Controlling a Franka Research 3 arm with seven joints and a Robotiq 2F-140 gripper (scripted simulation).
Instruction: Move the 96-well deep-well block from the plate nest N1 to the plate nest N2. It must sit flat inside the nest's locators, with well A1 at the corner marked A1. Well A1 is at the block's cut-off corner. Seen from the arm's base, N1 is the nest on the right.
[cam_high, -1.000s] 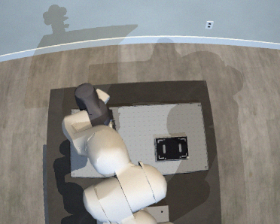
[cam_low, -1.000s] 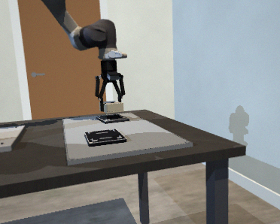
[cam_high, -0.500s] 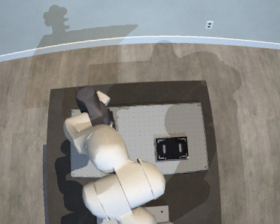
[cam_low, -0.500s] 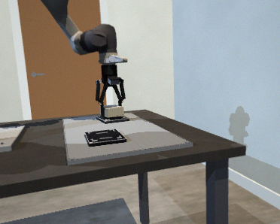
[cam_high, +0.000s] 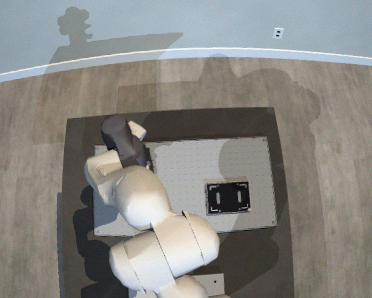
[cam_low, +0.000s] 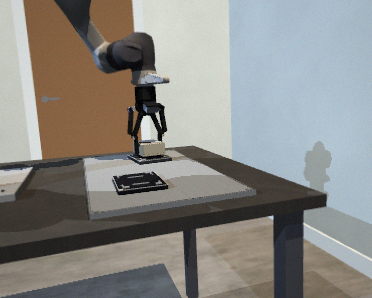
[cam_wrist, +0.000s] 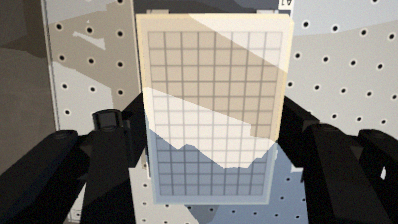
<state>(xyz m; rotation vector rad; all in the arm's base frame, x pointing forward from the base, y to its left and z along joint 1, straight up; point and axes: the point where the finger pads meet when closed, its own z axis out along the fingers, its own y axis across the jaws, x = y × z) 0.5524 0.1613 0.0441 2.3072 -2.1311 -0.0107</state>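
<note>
Now: the black plate nest 50 mm below my hand. Round my hand: A1 mark 170 mm behind, 420 mm to the right, 40 mm below; then 96-well deep-well block 10 mm below.
</note>
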